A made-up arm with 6 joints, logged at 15 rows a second.
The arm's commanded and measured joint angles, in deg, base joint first. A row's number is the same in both.
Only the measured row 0 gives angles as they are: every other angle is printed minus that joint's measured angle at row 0.
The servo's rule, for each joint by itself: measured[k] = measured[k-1] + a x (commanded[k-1-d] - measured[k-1]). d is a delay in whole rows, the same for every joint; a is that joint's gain. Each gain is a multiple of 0.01, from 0.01 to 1. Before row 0 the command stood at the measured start. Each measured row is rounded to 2 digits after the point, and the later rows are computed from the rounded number. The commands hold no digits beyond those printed.
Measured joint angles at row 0:
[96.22, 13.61, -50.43, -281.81, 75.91, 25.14]
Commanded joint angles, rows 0 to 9:
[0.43, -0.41, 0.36, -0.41, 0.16, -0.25]
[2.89, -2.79, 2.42, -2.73, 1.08, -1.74]
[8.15, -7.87, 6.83, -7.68, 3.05, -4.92]
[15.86, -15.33, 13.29, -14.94, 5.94, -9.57]
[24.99, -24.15, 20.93, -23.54, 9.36, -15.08]
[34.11, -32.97, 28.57, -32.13, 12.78, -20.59]
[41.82, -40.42, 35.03, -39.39, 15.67, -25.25]
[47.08, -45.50, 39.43, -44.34, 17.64, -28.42]
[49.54, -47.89, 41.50, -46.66, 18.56, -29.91]
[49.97, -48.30, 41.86, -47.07, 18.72, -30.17]
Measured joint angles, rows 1 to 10:
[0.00, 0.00, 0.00, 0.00, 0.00, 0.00]
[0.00, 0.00, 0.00, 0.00, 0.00, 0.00]
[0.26, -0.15, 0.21, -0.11, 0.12, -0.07]
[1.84, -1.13, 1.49, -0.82, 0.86, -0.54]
[5.63, -3.62, 4.59, -2.67, 2.55, -1.77]
[11.77, -7.95, 9.64, -5.98, 5.16, -3.95]
[19.70, -13.94, 16.19, -10.72, 8.39, -7.07]
[28.35, -20.98, 23.37, -16.50, 11.77, -10.86]
[36.43, -28.17, 30.13, -22.68, 14.77, -14.89]
[42.82, -34.58, 35.52, -28.53, 16.98, -18.68]
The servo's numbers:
d 2
a 0.60 0.37 0.58 0.27 0.77 0.28

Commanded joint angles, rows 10 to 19:
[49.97, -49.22, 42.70, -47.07, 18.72, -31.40]
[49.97, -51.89, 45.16, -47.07, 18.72, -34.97]
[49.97, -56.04, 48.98, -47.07, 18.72, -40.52]
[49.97, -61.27, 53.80, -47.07, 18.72, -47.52]
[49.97, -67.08, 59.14, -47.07, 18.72, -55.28]
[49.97, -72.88, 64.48, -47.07, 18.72, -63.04]
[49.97, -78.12, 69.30, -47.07, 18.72, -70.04]
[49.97, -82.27, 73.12, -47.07, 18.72, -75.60]
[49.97, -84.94, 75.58, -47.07, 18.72, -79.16]
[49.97, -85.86, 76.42, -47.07, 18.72, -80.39]
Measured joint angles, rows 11 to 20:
[46.85, -39.50, 38.99, -33.43, 18.20, -21.82]
[48.72, -42.76, 40.65, -37.11, 18.60, -24.16]
[49.47, -45.15, 41.84, -39.80, 18.69, -26.19]
[49.77, -47.64, 43.77, -41.76, 18.71, -28.65]
[49.89, -50.75, 46.79, -43.19, 18.72, -31.97]
[49.94, -54.64, 50.86, -44.24, 18.72, -36.32]
[49.96, -59.24, 55.66, -45.00, 18.72, -41.63]
[49.97, -64.29, 60.78, -45.56, 18.72, -47.62]
[49.97, -69.41, 65.72, -45.97, 18.72, -53.90]
[49.97, -74.17, 70.01, -46.27, 18.72, -59.98]

